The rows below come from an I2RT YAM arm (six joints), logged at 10 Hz.
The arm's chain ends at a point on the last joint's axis. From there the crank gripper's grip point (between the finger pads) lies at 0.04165 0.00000 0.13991 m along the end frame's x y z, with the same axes.
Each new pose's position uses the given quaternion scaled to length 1; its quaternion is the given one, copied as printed.
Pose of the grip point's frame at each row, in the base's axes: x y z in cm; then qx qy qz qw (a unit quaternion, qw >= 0):
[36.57 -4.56 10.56 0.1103 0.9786 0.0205 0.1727]
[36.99 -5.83 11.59 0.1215 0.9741 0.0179 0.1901]
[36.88 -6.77 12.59 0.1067 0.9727 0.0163 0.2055]
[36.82 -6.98 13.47 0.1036 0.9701 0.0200 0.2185]
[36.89 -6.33 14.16 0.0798 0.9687 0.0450 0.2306]
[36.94 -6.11 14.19 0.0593 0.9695 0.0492 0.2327]
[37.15 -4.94 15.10 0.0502 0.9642 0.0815 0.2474]
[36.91 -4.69 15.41 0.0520 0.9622 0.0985 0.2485]
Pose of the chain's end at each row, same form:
[35.59 -5.52 25.09 0.1103 0.9786 0.0205 0.1727]
[35.49 -6.69 26.09 0.1215 0.9741 0.0179 0.1901]
[34.96 -7.49 27.04 0.1067 0.9727 0.0163 0.2055]
[34.51 -7.76 27.86 0.1036 0.9701 0.0200 0.2185]
[34.21 -7.77 28.44 0.0798 0.9687 0.0450 0.2306]
[34.23 -7.63 28.45 0.0593 0.9695 0.0492 0.2327]
[34.00 -7.36 29.15 0.0502 0.9642 0.0815 0.2474]
[33.70 -7.60 29.35 0.0520 0.9622 0.0985 0.2485]

